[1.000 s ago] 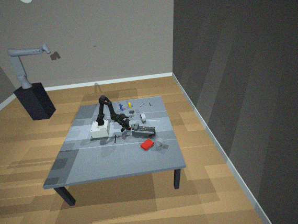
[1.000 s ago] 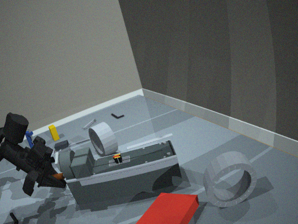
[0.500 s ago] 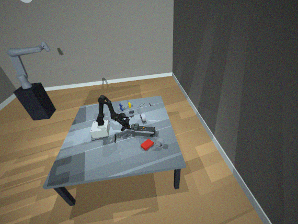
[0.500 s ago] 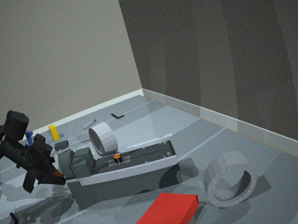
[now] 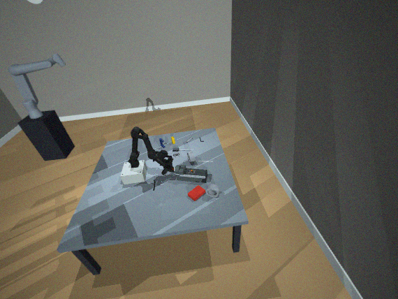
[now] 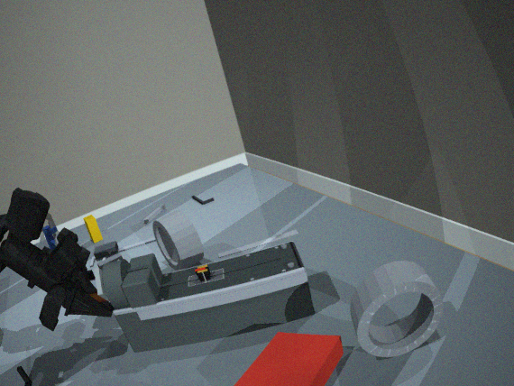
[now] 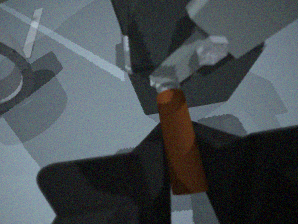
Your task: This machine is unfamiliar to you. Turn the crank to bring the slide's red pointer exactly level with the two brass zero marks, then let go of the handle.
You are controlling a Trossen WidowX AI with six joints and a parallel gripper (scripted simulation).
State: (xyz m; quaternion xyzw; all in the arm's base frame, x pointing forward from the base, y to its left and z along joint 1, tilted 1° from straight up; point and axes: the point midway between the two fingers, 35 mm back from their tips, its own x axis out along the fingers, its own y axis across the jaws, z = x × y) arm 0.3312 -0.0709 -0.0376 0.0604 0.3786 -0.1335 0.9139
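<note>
Now: the brown handle 3 cm above my gripper tip and 2 cm behind it. From my gripper tip the other things lie so: yellow block (53 cm to the left, 3 cm behind, 1 cm below); blue clamp (48 cm to the left, 15 cm behind, 1 cm above); red pointer (15 cm ahead, 7 cm to the right, 4 cm above).
</note>
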